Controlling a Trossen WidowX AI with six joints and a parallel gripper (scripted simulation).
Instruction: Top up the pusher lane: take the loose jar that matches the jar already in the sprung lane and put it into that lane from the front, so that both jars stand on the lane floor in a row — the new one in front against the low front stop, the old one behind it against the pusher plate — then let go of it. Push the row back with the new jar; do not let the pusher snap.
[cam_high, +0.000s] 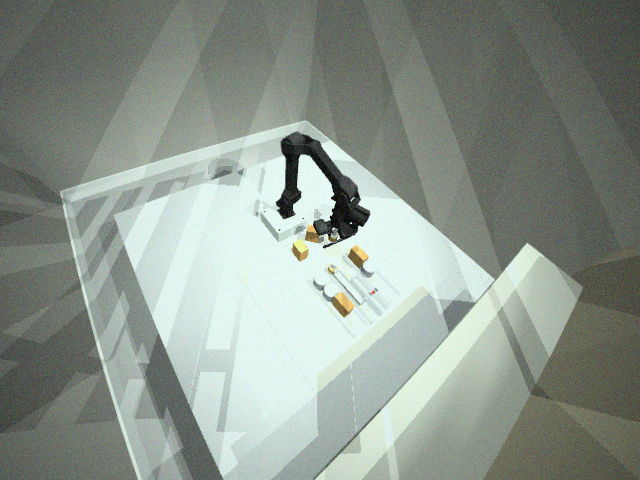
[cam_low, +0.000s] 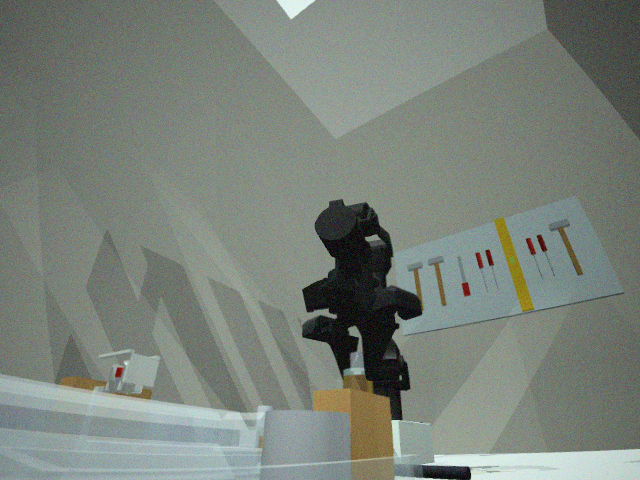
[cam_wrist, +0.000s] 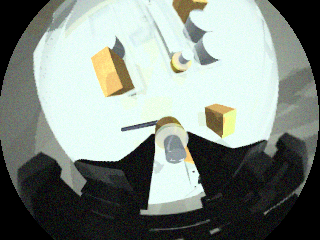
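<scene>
My gripper tip is now 25 cm short of the clear-walled lane, 2 cm to the left of it and 8 cm above it. Also, from my gripper tip: red mark: 28 cm ahead, 1 cm to the right, 3 cm below.
</scene>
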